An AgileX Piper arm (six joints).
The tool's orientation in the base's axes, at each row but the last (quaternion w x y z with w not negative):
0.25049 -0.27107 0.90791 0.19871
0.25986 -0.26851 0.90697 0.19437
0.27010 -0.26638 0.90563 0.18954
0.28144 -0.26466 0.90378 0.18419
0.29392 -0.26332 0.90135 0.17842
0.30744 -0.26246 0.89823 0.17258
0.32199 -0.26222 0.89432 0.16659
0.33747 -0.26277 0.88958 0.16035
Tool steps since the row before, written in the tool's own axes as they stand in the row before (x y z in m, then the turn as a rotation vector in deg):
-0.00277 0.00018 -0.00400 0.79 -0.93 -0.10
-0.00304 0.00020 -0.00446 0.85 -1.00 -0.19
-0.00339 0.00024 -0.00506 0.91 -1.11 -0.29
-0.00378 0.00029 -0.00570 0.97 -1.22 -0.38
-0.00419 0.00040 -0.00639 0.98 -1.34 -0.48
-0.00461 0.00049 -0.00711 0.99 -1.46 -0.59
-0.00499 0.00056 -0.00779 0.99 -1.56 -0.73
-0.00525 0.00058 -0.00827 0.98 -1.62 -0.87
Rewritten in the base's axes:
0.00052 -0.00076 0.00478 -0.06 -1.08 -0.57
0.00044 -0.00087 0.00531 -0.09 -1.20 -0.55
0.00031 -0.00099 0.00601 -0.11 -1.36 -0.53
0.00014 -0.00110 0.00676 -0.13 -1.51 -0.52
-0.00013 -0.00118 0.00756 -0.11 -1.66 -0.47
-0.00046 -0.00127 0.00838 -0.10 -1.81 -0.41
-0.00086 -0.00138 0.00912 -0.11 -1.96 -0.32
-0.00127 -0.00147 0.00962 -0.14 -2.07 -0.22

